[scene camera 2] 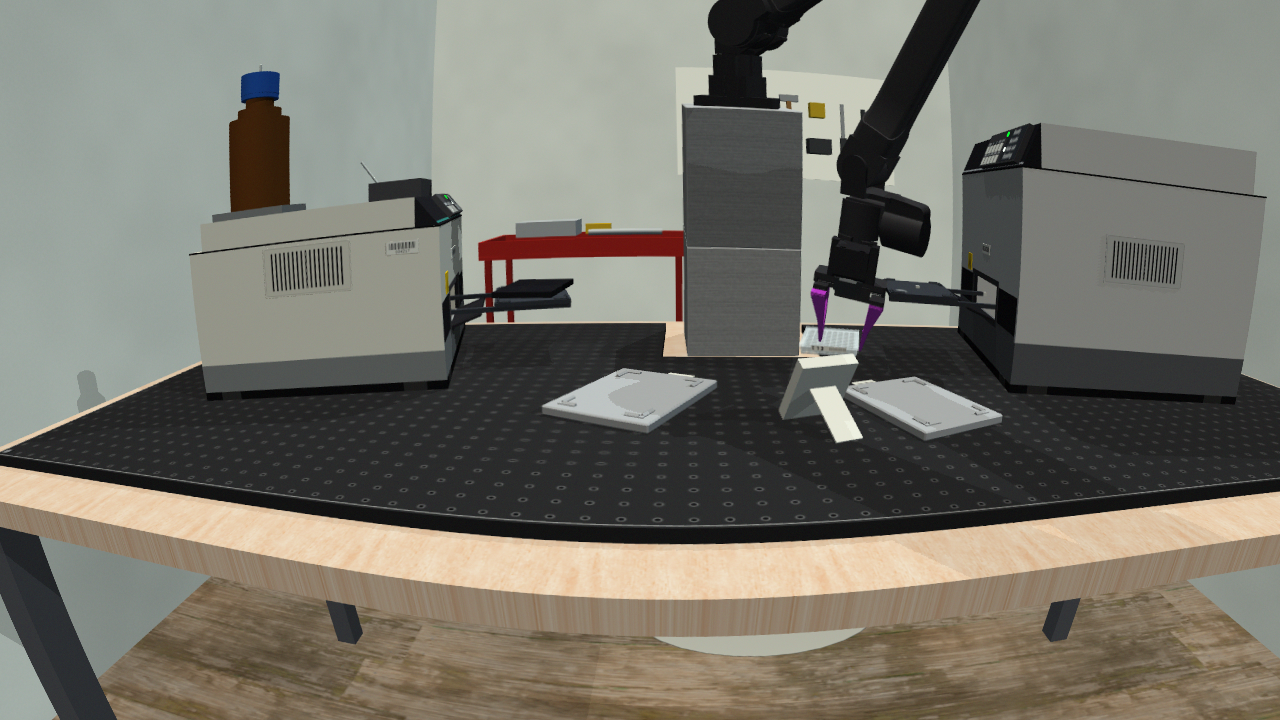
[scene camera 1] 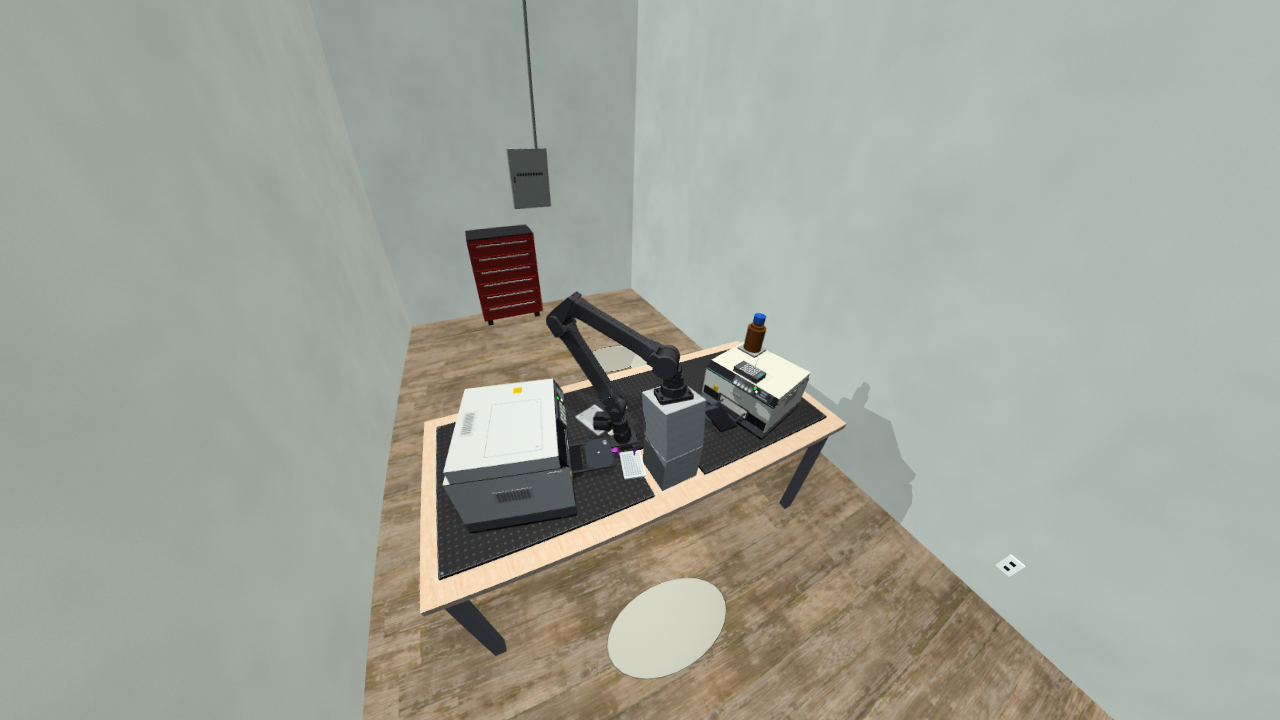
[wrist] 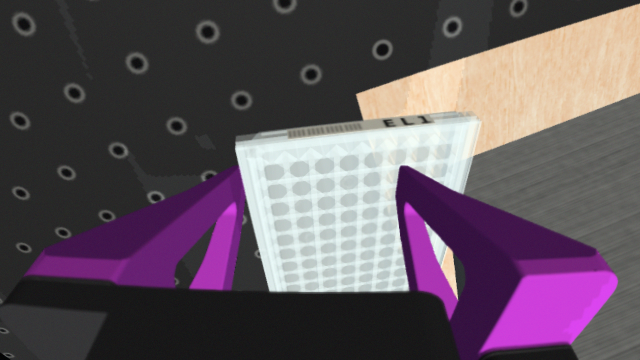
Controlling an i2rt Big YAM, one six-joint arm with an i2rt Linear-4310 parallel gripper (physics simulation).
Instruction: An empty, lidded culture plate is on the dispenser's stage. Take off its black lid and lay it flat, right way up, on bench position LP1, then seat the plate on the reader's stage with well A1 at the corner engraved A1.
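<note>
The lidded plate, seen as a flat black slab, lies on the dispenser's stage, level. The reader's stage sticks out of the reader; no plate shows on it, and its engraving is not readable. Two pale pads with corner clips, one left and one right, lie on the bench; which is LP1 I cannot tell. My gripper is half open and empty, low over a clear plate marked EL1; in the wrist view one fingertip overlaps that plate.
The clear EL1 plate lies beside the grey pedestal. A small cream stand leans between the pads. The dispenser carries a brown bottle. The reader's housing stands close to my gripper.
</note>
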